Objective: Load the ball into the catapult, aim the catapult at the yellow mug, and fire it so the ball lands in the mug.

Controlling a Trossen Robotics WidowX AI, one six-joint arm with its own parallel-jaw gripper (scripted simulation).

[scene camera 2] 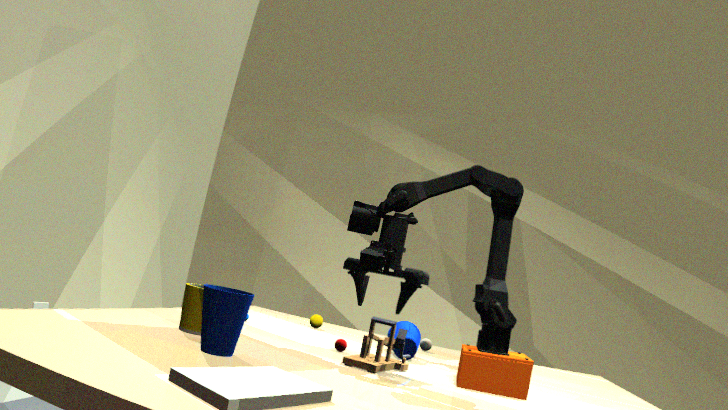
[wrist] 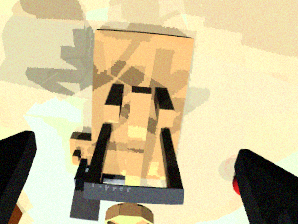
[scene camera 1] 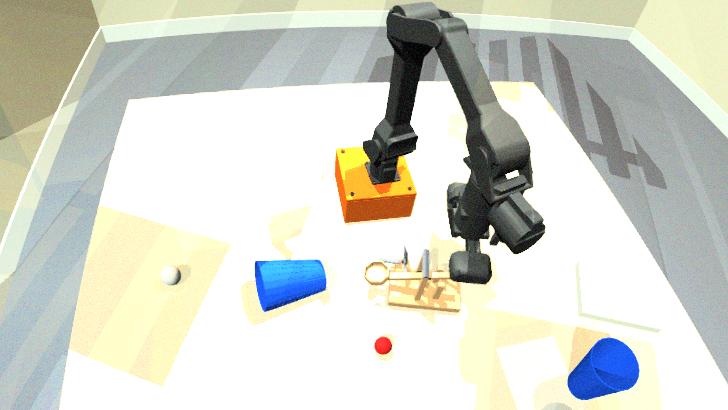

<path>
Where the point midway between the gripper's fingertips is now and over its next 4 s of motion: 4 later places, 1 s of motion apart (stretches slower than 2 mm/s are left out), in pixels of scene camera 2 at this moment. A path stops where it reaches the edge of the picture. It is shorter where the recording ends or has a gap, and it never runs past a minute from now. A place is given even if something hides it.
My gripper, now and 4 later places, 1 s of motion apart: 378,309; 370,342; 369,352; 340,326; 328,339
</path>
